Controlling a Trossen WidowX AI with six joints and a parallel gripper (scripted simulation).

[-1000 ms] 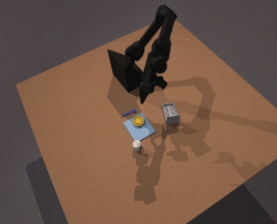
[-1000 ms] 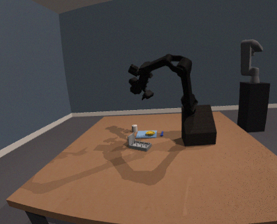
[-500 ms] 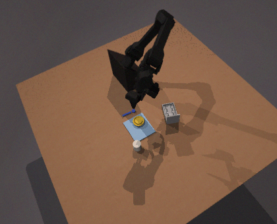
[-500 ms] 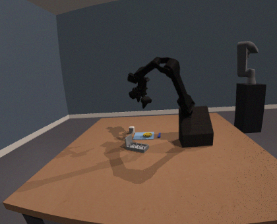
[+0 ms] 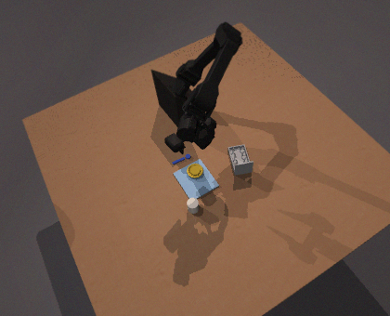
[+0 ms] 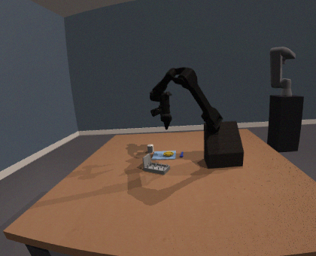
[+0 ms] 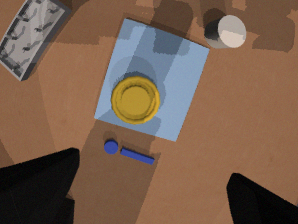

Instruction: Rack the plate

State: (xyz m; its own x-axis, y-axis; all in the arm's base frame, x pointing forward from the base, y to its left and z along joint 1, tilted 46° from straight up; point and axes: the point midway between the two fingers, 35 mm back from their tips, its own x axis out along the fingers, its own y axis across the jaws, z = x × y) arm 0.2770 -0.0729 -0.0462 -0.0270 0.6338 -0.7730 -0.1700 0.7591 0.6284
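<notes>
My gripper tip is now 10 mm to the right of the yellow plate and 180 mm above it. Round my gripper tip: white cup 130 mm ahead, 80 mm to the right, 170 mm below; then light blue mat 20 mm ahead, 10 mm to the right, 190 mm below; then small blue spoon 90 mm behind, 190 mm below.
</notes>
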